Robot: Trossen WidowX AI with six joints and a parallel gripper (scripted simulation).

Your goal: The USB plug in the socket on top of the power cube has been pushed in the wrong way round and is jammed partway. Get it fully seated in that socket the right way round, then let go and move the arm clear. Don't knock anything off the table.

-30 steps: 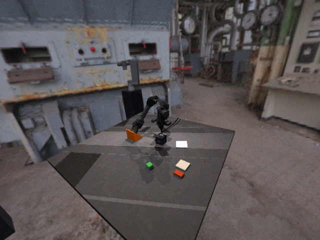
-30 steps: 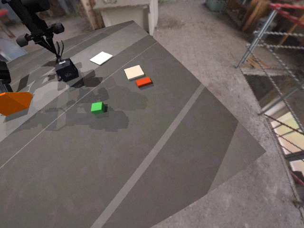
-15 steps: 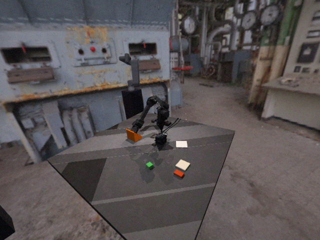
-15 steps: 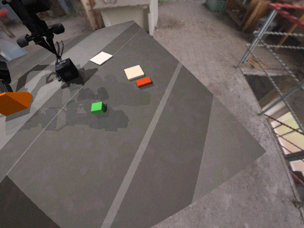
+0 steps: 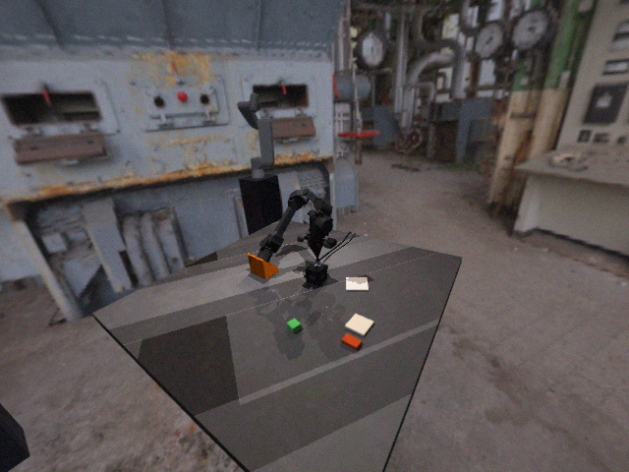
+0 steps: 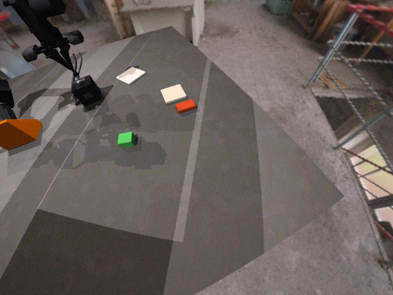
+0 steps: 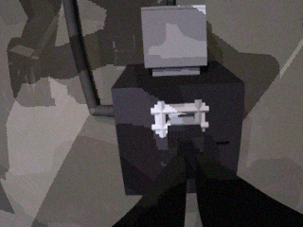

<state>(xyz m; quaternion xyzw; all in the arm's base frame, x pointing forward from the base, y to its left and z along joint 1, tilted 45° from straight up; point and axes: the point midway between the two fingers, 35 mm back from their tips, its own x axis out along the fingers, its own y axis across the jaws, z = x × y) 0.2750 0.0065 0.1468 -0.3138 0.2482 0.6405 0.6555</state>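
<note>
My gripper tip is 20 mm above the USB plug. From my gripper tip the other things lie so: green cube 120 mm ahead, 330 mm to the right, 110 mm below; beige tile 320 mm ahead, 180 mm to the right, 120 mm below; red block 340 mm ahead, 270 mm to the right, 120 mm below.
</note>
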